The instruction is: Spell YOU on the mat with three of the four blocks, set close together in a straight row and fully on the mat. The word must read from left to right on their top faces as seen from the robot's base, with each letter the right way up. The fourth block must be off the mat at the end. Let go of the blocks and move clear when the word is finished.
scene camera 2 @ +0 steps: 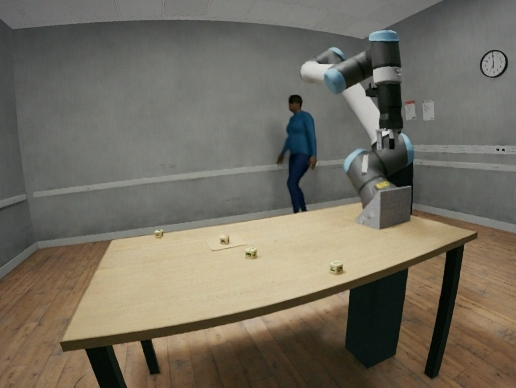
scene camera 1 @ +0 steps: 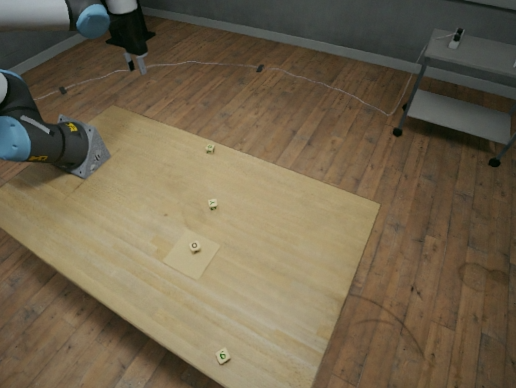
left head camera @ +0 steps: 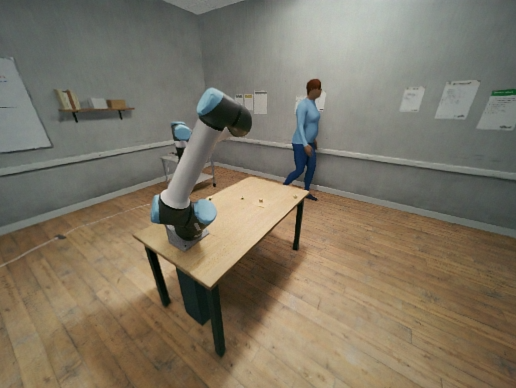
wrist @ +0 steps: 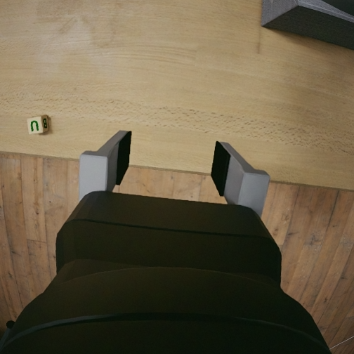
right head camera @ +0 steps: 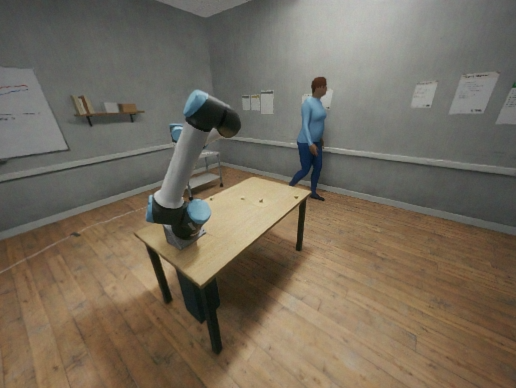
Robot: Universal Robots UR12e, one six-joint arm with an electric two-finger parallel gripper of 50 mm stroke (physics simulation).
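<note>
A cream block with a dark O on top (scene camera 1: 194, 246) (scene camera 2: 224, 240) sits on the pale square mat (scene camera 1: 200, 267) (scene camera 2: 215, 246), turned askew to its edges. The Y block (scene camera 1: 213, 204) (scene camera 2: 251, 253) lies off the mat, between it and the U block. The U block (scene camera 1: 210, 148) (scene camera 2: 336, 267) (wrist: 35, 125) lies near the table's long edge; its green U opens downward in the wrist view. The fourth block (scene camera 1: 222, 356) (scene camera 2: 158, 233), with a green 6- or G-like mark, lies near the opposite long edge. My gripper (scene camera 1: 137, 70) (scene camera 2: 385, 146) (wrist: 171, 153) is open and empty, high above the table edge near the base.
The robot's grey base mount (scene camera 1: 95, 152) (scene camera 2: 395, 207) stands at one end of the wooden table (scene camera 1: 280, 240) (scene camera 2: 150, 295). A grey trolley (scene camera 1: 460, 116) stands on the floor beyond the table. A person (left head camera: 306, 125) (right head camera: 313, 125) (scene camera 2: 301, 140) is by the wall.
</note>
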